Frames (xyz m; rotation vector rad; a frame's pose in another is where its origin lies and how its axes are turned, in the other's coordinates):
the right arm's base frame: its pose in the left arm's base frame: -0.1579 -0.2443 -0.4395 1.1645 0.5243 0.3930
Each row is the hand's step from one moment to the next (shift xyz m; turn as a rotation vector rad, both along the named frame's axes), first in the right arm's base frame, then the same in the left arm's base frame.
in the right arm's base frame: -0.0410 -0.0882 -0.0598 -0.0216 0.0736 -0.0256
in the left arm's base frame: -0.0659 -0.0080 -0.0929 -0.0342 0.0334 0.0652
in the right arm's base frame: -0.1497 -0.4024 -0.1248 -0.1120 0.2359 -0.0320
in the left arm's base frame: -0.1848 -0.1285 -0.3864 -0.1154 0.0456 0.2320
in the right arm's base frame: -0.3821 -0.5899 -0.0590 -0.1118 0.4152 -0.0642
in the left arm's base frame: -0.3318 -0.3717 -0.4993 -0.1381 0.1330 0.3902
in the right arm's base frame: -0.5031 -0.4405 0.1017 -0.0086 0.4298 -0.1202
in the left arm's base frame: -0.3410 -0.5076 -0.2890 -0.0867 0.2372 0.3681
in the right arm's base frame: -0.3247 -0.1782 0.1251 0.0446 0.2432 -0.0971
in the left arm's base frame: -0.1882 -0.3356 -0.0694 -0.0255 0.1834 0.1904
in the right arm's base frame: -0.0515 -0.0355 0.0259 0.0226 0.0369 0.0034
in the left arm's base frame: -0.0262 -0.0604 -0.0160 0.0195 0.0228 0.0314
